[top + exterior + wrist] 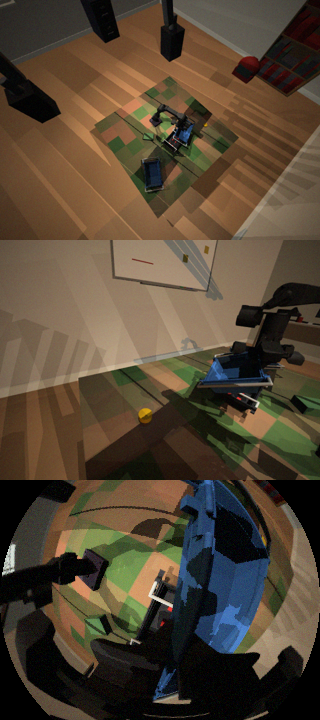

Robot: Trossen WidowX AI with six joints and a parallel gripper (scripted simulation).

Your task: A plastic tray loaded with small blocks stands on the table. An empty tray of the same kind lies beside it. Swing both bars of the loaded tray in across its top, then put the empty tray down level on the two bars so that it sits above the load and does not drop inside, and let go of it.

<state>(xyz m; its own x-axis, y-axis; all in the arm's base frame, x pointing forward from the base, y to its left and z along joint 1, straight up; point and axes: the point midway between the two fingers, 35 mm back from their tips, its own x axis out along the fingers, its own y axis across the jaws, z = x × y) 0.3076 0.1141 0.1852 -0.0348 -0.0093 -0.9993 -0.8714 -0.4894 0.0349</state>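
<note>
Now: gripper tip 7 cm short of the blue tray and 4 cm to the right of it. Round my gripper tip: yellow disc (13 cm ahead, 36 cm to the left, 17 cm below); then green block (16 cm behind, 32 cm to the right, 16 cm below).
</note>
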